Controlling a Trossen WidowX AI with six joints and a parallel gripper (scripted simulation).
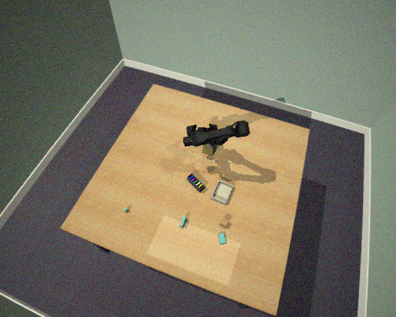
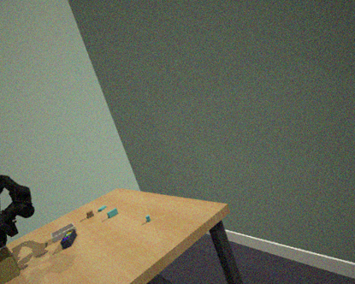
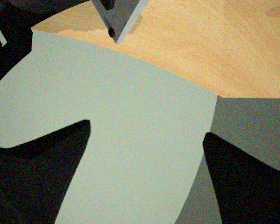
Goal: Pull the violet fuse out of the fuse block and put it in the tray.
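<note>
My gripper tip is 310 mm short of the violet fuse, 30 mm to the right of it and 190 mm above it. From my gripper tip the other things lie so: grey tray: 330 mm ahead, 230 mm to the left, 210 mm below; green fuse: 320 mm ahead, 50 mm to the left, 190 mm below; blue fuse: 290 mm ahead, 10 mm to the left, 190 mm below.
</note>
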